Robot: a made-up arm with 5 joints.
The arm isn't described. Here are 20 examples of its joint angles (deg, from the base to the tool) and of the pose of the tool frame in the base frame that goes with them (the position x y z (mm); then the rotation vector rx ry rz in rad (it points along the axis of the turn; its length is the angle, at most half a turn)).
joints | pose
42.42 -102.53 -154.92 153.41 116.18 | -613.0 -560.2 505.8 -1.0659 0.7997 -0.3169
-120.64 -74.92 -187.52 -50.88 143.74 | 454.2 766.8 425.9 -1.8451 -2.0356 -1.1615
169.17 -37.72 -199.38 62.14 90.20 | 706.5 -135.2 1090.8 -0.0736 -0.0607 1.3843
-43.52 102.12 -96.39 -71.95 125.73 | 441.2 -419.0 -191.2 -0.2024 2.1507 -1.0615
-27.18 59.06 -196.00 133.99 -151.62 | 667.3 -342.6 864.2 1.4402 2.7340 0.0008
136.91 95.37 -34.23 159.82 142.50 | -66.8 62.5 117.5 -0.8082 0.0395 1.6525
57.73 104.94 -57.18 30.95 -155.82 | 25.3 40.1 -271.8 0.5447 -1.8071 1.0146
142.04 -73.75 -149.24 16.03 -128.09 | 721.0 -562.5 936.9 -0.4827 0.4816 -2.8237
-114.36 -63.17 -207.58 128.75 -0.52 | 334.6 738.9 717.0 0.3816 -0.5858 1.0927
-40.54 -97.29 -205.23 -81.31 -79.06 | -497.1 425.2 40.4 2.6124 0.9128 0.2937
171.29 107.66 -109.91 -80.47 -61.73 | -630.6 96.6 -180.9 0.7964 -1.5967 -0.9060
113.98 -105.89 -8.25 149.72 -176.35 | 28.3 -63.6 509.8 2.2351 -1.5555 0.7475
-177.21 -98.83 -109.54 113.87 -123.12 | 652.8 31.8 871.9 1.5546 -0.7936 -1.6380
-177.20 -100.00 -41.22 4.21 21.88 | 233.6 11.4 975.3 -0.1253 -0.7455 0.4102
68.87 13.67 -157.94 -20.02 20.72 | 113.3 293.1 1381.0 -0.2782 -0.1243 -1.5672
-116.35 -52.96 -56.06 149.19 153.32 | -39.1 -78.9 849.7 -1.9474 -1.9587 -0.9578
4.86 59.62 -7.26 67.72 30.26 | -12.2 -1.0 184.6 1.3187 -0.2972 -2.2358
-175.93 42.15 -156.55 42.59 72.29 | -860.4 -61.2 1013.1 -1.1176 -1.6500 0.8919
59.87 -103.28 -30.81 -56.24 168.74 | -150.6 -259.5 874.2 0.1081 -0.1511 0.8460
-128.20 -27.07 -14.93 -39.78 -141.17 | -232.0 -294.9 644.3 1.8444 0.2097 -1.1304
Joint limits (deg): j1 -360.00..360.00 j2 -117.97..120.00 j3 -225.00..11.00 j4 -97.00..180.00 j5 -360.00..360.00
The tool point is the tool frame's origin. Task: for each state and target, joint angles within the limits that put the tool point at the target. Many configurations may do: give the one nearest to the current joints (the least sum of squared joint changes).
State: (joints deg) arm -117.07 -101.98 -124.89 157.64 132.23
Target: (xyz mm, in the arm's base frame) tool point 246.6 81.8 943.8
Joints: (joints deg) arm -161.65 -77.72 -81.87 156.22 132.23
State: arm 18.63 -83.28 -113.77 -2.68 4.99
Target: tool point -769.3 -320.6 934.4
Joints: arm 22.62 -90.83 -110.78 -4.40 4.99
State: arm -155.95 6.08 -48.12 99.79 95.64
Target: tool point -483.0 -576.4 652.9
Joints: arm -129.96 17.55 -90.34 78.97 95.64
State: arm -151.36 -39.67 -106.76 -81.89 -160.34
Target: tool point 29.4 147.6 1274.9
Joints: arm -101.26 -35.74 -108.97 -77.00 -160.34
